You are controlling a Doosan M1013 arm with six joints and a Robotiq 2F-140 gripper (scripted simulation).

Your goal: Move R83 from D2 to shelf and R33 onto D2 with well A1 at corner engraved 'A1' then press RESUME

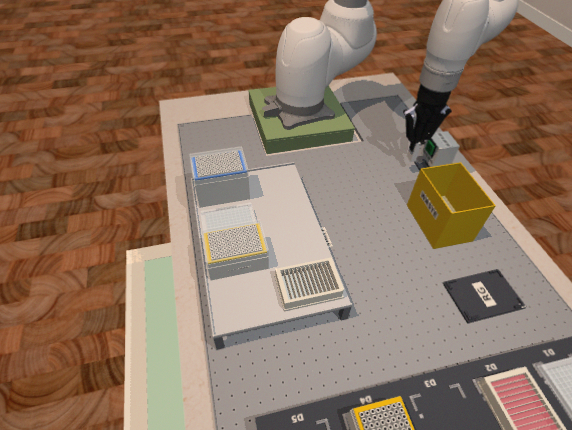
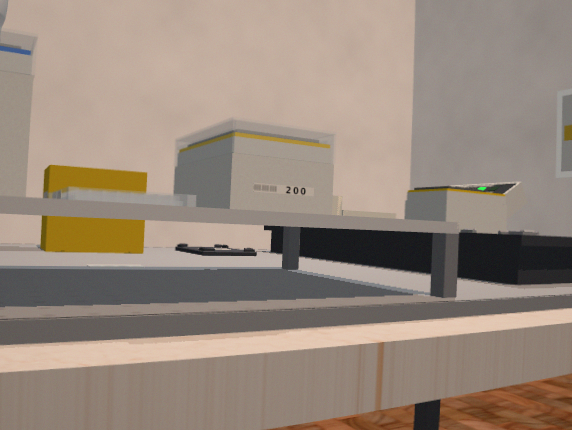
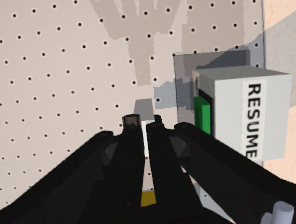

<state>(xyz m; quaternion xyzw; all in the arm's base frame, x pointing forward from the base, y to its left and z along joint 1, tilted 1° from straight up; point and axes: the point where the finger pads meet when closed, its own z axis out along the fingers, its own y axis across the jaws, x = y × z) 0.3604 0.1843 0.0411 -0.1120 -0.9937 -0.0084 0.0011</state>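
My gripper is now 60 mm to the right of the key box, 10 mm short of it and 10 mm above it. Round my hand: shelf label 350 mm to the right, 120 mm ahead, 80 mm below; then regrip nest RG 420 mm ahead, 100 mm to the right, 80 mm below; then yellow waste bin 200 mm ahead, 50 mm to the right, 40 mm below.
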